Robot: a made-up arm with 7 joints.
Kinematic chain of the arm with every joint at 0, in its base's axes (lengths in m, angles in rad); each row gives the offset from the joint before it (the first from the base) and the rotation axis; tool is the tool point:
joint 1: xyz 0 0 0.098 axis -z
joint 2: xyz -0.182 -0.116 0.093 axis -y
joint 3: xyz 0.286 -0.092 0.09 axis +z
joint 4: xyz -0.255 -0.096 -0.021 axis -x
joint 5: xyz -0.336 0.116 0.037 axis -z
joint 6: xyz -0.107 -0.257 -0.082 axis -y
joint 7: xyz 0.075 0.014 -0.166 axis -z
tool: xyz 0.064 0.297 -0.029
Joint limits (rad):
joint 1: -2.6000..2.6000
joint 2: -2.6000..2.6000
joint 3: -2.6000..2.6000
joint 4: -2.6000..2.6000
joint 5: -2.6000..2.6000
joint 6: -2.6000..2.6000
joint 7: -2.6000..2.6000
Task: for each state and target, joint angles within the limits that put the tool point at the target. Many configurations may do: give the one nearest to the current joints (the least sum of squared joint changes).
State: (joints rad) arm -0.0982 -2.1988 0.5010 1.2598 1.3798 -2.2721 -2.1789
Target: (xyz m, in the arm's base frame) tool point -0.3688 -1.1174 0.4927
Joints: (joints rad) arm 0.1217 -2.0754 1.1452 1.4937 1.4441 -2.0670 -2.6000
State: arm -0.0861 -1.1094 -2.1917 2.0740 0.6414 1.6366 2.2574
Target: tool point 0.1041 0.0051 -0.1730
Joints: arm -0.0472 -1.2427 -1.7907 2.1126 -0.3105 0.9633 1.8451
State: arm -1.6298 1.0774 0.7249 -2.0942 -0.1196 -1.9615 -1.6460
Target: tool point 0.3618 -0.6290 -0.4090
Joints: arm -1.1853 1.0510 0.1727 -2.1196 0.2984 -1.4619 -1.9340
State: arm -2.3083 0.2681 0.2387 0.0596 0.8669 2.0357 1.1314
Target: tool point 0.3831 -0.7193 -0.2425
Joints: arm -1.9885 1.0105 0.0780 0.3211 0.9415 2.5663 1.3535
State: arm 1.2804 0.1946 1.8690 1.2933 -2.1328 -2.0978 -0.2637
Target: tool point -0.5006 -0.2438 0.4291
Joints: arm 1.5669 0.1421 1.7264 1.4380 -2.6000 -2.3771 0.0438
